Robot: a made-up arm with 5 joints.
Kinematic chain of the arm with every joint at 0, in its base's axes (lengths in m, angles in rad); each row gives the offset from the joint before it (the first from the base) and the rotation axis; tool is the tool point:
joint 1: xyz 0 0 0.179 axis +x
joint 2: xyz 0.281 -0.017 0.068 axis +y
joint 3: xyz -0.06 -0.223 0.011 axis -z
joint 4: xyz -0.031 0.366 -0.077 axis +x
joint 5: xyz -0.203 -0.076 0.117 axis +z
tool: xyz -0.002 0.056 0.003
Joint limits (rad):
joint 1: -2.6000..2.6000
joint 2: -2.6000..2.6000
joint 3: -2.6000..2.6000
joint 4: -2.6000..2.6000
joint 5: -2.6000..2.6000
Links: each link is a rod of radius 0.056 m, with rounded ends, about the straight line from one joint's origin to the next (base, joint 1, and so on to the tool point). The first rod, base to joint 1, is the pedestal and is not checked.
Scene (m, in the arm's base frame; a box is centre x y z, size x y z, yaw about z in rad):
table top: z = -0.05
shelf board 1: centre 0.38 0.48 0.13 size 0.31 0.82 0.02 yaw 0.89
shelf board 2: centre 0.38 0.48 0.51 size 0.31 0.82 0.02 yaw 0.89
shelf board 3: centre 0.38 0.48 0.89 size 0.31 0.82 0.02 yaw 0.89
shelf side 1: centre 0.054 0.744 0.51 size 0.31 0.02 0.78 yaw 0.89
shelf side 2: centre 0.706 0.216 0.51 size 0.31 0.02 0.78 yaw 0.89
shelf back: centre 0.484 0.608 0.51 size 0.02 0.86 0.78 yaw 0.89
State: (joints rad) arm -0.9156 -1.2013 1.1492 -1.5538 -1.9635
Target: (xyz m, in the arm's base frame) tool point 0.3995 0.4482 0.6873
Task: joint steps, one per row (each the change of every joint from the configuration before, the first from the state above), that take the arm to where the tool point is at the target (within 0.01 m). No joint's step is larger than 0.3 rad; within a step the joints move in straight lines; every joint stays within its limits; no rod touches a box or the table.
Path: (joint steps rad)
1: 0.1400 -0.0330 -0.0680 0.2313 -0.0322
2: 0.1399 -0.0329 -0.0681 0.2313 -0.0322
3: 0.1400 -0.0330 -0.0680 0.2314 -0.0322
4: 0.1399 -0.0329 -0.0680 0.2313 -0.0322
5: -0.0978 -0.0763 0.2521 -0.1892 -0.0227
6: -0.0979 -0.0762 0.2520 -0.1892 -0.0227
7: -0.0979 -0.0763 0.2521 -0.1892 -0.0227
8: -0.0979 -0.0763 0.2520 -0.1892 -0.0227
9: -0.2400 0.0984 0.1467 -0.2022 0.0038
10: -0.2401 0.0984 0.1466 -0.2022 0.0039
11: -0.2400 0.0983 0.1466 -0.2021 0.0038

